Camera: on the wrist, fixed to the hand. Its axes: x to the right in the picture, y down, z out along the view.
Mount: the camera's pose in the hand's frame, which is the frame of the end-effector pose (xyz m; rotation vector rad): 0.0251 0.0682 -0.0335 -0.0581 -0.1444 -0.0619
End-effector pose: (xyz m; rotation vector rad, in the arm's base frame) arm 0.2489 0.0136 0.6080 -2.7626 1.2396 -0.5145
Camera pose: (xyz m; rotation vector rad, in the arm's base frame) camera 0.2047 -0.0483 0.6329 -2.8355 1.1586 -0.2812
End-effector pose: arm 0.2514 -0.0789 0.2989 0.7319 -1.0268 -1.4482
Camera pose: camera 0.3071 -0.1069 0.3491 0.6291 -1.0751 -1.5964
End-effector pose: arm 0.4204 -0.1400 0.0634 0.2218 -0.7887 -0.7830
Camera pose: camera 0.4926 -0.1131 0.0848 0.1392 -0.8972 -0.8864
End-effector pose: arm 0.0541 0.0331 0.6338 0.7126 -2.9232 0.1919
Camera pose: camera 0.0034 0.0870 0.6642 0.8399 -3.0224 0.0510
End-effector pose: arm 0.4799 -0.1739 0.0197 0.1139 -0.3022 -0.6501
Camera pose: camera 0.5487 -0.1349 0.0074 0.0207 -0.4198 -0.7295
